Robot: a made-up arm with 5 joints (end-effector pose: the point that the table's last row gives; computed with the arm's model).
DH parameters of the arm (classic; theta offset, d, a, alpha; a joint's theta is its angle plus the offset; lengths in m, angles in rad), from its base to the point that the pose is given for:
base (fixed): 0.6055 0 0.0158 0
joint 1: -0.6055 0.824 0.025 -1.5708
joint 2: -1.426 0 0.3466 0
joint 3: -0.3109 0 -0.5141 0
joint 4: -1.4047 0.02 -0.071 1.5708
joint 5: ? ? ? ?
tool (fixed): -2.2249 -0.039 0 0
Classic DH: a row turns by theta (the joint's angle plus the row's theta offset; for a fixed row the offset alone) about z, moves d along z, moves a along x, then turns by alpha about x.
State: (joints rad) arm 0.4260 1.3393 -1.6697 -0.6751 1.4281
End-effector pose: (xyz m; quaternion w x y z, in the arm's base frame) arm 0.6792 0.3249 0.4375 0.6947 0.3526 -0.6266 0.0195
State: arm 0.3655 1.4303 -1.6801 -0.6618 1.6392
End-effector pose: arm 0.6667 0.2672 0.3745 0.7164 0.3370 -0.6012 -0.1090
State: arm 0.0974 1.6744 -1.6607 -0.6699 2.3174
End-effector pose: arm 0.5647 0.0592 0.2132 0.6373 0.2117 -0.5149 -0.5328
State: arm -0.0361 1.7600 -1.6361 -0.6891 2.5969
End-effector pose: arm 0.4937 -0.0137 0.1652 0.5362 0.1394 -0.4703 -0.6869
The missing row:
joint 5: -0.0585 0.052 -0.0123 2.5325
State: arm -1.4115 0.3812 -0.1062 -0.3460 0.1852
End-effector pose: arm 0.0903 -0.2165 0.5350 0.9097 0.0707 -0.2975 -0.2811
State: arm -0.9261 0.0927 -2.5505 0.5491 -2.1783
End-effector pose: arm 0.2811 -0.3211 1.6787 0.4640 -0.5243 0.3858 0.6008
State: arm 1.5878 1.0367 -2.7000 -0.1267 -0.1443
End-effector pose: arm -0.0468 0.9157 1.1820 0.0851 -0.3426 0.6446 -0.6781
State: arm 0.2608 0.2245 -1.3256 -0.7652 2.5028
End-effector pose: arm 0.6896 0.1844 1.0906 0.2237 0.6014 -0.6584 -0.3934
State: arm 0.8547 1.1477 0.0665 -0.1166 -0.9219
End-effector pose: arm -0.1077 -0.0648 0.5715 0.2179 0.4771 0.5450 0.6541
